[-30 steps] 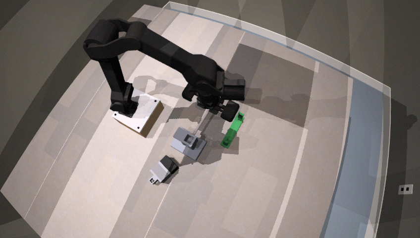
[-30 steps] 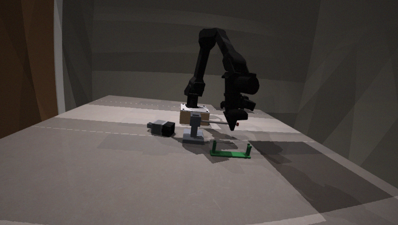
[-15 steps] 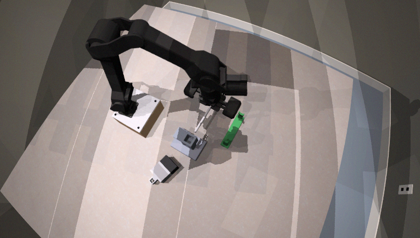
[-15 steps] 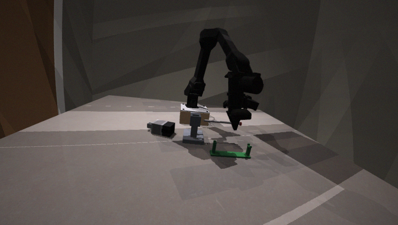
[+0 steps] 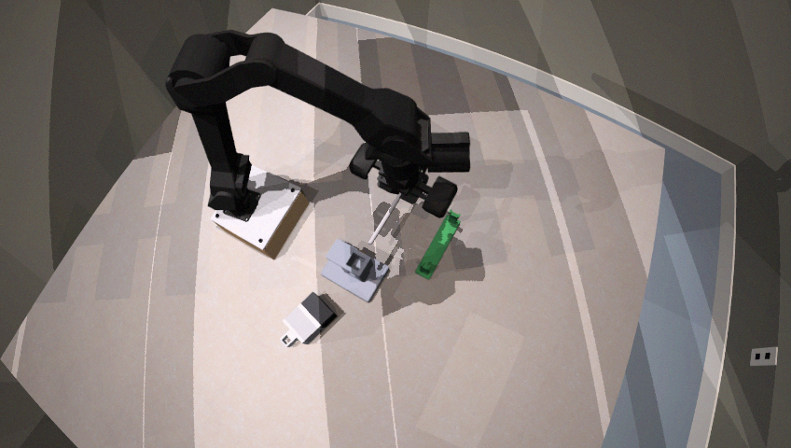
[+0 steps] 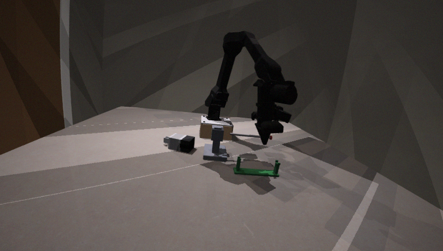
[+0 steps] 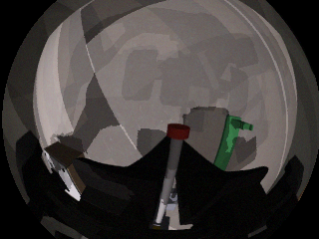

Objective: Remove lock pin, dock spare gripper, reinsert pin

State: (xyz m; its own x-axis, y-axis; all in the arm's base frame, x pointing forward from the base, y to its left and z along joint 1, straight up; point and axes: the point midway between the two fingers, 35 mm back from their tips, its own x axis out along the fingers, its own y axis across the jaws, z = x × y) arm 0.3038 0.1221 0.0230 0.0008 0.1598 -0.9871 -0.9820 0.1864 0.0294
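Now: the green cradle 90 mm ahead of my gripper tip, 60 mm to the right of it and 40 mm below it. From my gripper tip the other things lie so: grey mount (40 mm behind, 160 mm to the right, 10 mm below); then spare gripper (100 mm behind, 300 mm to the right, 40 mm below).
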